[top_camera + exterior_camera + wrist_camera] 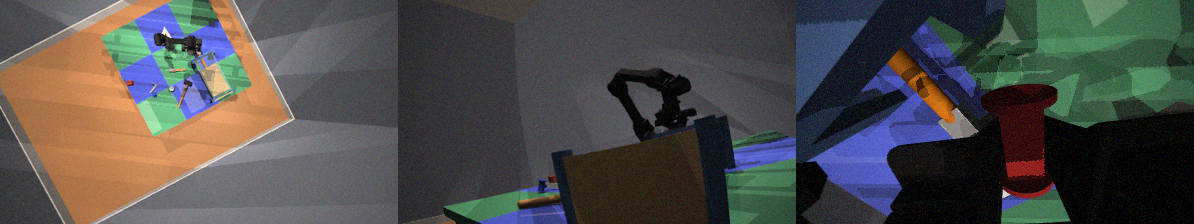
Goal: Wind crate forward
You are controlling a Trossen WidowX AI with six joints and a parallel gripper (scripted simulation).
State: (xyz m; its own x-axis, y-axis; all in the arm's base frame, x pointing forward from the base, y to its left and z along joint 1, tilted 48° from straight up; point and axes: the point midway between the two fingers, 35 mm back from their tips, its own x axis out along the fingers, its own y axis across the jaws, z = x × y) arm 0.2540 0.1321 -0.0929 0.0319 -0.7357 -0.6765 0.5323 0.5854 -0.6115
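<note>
My gripper tip is 90 mm above the winch, 70 mm to the right of it and 70 mm past it. Also, from my gripper tip: blue-framed guard cubby 340 mm ahead, 50 mm to the left, 40 mm below; red grip 20 mm above; blue piece 600 mm to the right, 140 mm ahead, 90 mm below.
</note>
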